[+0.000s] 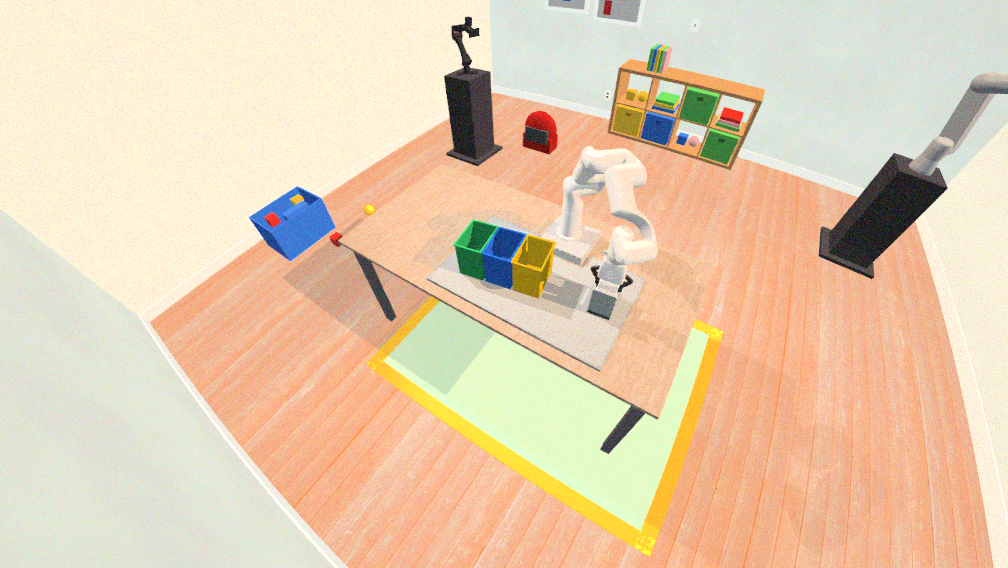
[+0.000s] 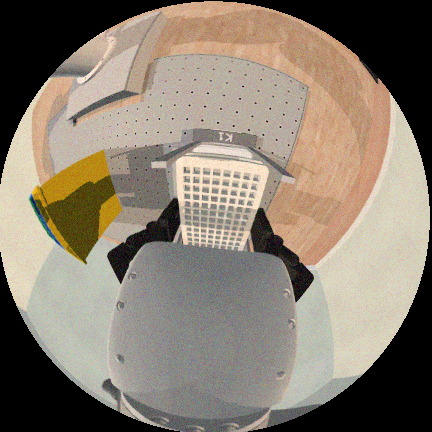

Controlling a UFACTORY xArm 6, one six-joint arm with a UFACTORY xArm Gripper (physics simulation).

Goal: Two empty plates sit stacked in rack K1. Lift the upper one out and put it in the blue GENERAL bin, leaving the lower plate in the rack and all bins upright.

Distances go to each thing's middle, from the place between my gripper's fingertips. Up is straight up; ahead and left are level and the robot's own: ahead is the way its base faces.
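My hand: 6 cm short of yellow bin (image 1: 532, 264), 32 cm to the left of it, 1 cm above it. Green bin (image 1: 473, 240): 12 cm ahead of my hand, 57 cm to the right, 1 cm below. Blue bin (image 1: 497, 255): 9 cm ahead of my hand, 44 cm to the right, 1 cm below. Going by their middles, of the things named here, yellow bin nearest to my hand, green bin farthest.
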